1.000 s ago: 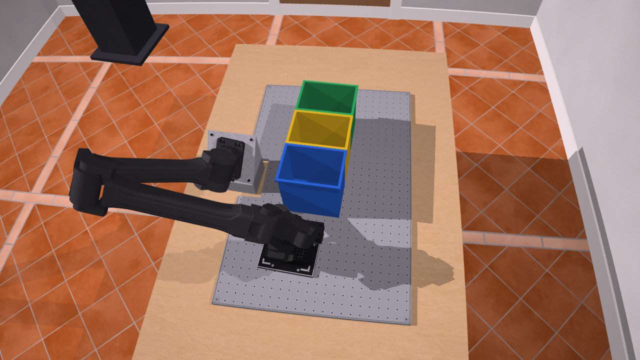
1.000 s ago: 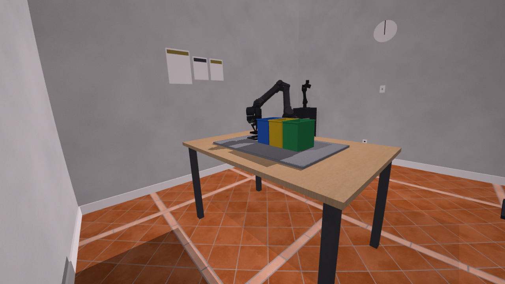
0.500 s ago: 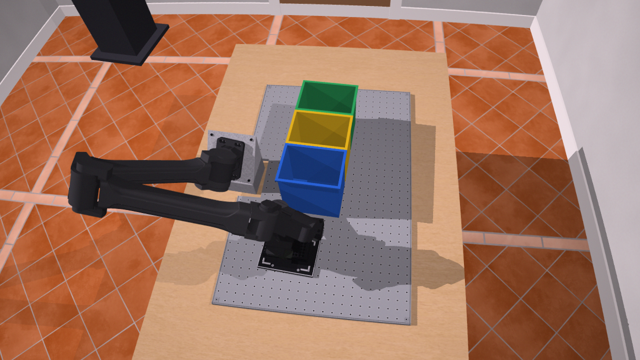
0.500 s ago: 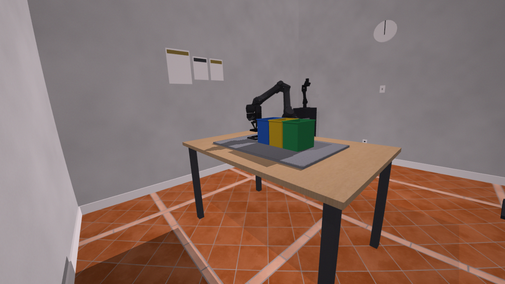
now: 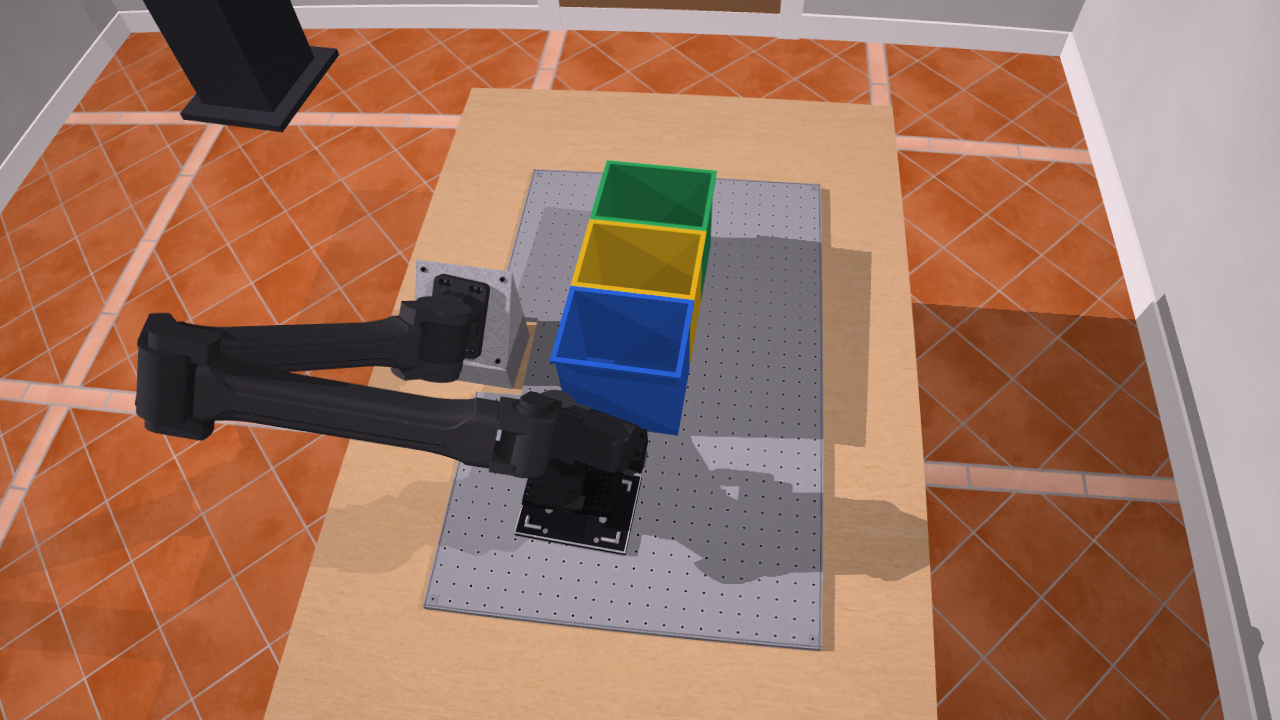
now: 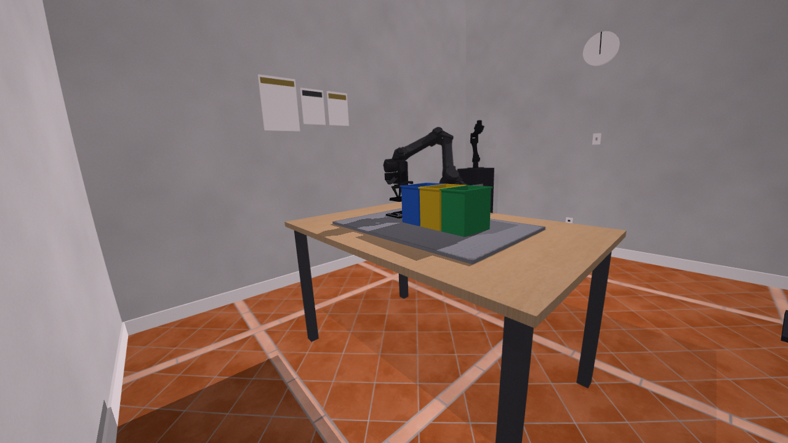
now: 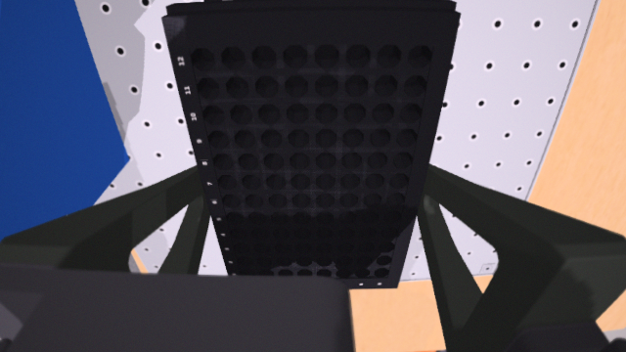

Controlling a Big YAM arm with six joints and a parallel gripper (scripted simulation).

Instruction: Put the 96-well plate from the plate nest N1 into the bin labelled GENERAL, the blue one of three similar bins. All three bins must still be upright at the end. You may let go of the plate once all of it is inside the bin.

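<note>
The plate nest N1 lies 90 mm below my hand. The rest, counted from my hand: yellow bin: 330 mm to the left, 10 mm below, 10 mm ahead; blue bin: 200 mm to the left, 20 mm ahead, 10 mm below; black 96-well plate: right at my hand.
</note>
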